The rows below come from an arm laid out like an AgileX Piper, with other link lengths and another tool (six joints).
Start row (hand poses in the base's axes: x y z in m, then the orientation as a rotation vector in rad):
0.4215, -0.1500, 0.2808, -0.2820, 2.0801, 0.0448
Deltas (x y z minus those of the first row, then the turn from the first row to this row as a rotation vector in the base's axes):
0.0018, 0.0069, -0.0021, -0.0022, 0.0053, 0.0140
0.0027, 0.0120, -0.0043, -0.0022, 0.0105, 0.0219
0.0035, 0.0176, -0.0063, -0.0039, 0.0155, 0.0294
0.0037, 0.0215, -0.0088, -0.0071, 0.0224, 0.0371
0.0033, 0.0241, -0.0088, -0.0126, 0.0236, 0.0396
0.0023, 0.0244, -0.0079, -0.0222, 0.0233, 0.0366
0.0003, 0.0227, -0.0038, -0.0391, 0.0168, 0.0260
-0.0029, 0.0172, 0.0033, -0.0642, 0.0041, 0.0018
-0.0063, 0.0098, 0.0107, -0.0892, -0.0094, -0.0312
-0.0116, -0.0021, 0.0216, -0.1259, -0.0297, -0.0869
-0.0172, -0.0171, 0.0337, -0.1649, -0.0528, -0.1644
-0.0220, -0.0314, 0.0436, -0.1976, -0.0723, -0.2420
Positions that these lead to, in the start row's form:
0.4233, -0.1431, 0.2787, -0.2981, 2.0836, 0.0517
0.4242, -0.1380, 0.2765, -0.3065, 2.0877, 0.0573
0.4250, -0.1324, 0.2745, -0.3155, 2.0917, 0.0608
0.4252, -0.1285, 0.2720, -0.3258, 2.0976, 0.0632
0.4248, -0.1259, 0.2720, -0.3318, 2.0989, 0.0592
0.4238, -0.1256, 0.2729, -0.3346, 2.0997, 0.0473
0.4218, -0.1273, 0.2770, -0.3336, 2.0958, 0.0223
0.4186, -0.1328, 0.2841, -0.3231, 2.0879, -0.0204
0.4152, -0.1402, 0.2915, -0.3034, 2.0798, -0.0681
0.4099, -0.1521, 0.3024, -0.2667, 2.0667, -0.1423
0.4043, -0.1671, 0.3145, -0.2087, 2.0505, -0.2317
0.3995, -0.1814, 0.3244, -0.1469, 2.0348, -0.3136

